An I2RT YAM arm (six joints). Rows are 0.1 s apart.
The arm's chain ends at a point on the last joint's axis. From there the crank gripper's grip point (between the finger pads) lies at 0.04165 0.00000 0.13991 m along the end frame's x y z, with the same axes.
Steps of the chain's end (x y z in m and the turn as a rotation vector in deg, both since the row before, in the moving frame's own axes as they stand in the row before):
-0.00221, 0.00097, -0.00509, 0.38, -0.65, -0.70
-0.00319, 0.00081, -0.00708, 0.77, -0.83, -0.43
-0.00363, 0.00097, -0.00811, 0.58, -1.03, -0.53
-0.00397, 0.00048, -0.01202, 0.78, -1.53, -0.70
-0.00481, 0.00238, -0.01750, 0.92, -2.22, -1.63
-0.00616, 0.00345, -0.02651, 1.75, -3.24, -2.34
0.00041, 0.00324, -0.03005, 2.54, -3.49, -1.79
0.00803, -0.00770, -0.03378, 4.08, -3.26, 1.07
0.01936, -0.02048, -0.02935, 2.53, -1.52, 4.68
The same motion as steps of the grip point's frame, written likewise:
-0.00381, -0.00046, -0.00463, 0.38, -0.65, -0.70
-0.00523, -0.00138, -0.00651, 0.77, -0.83, -0.43
-0.00616, -0.00082, -0.00739, 0.58, -1.03, -0.53
-0.00774, -0.00192, -0.01097, 0.78, -1.53, -0.70
-0.01031, -0.00099, -0.01602, 0.92, -2.22, -1.63
-0.01425, -0.00239, -0.02447, 1.75, -3.24, -2.34
-0.00830, -0.00418, -0.02794, 2.54, -3.49, -1.79
0.00010, -0.01703, -0.03197, 4.08, -3.26, 1.07
0.01575, -0.02343, -0.02836, 2.53, -1.52, 4.68

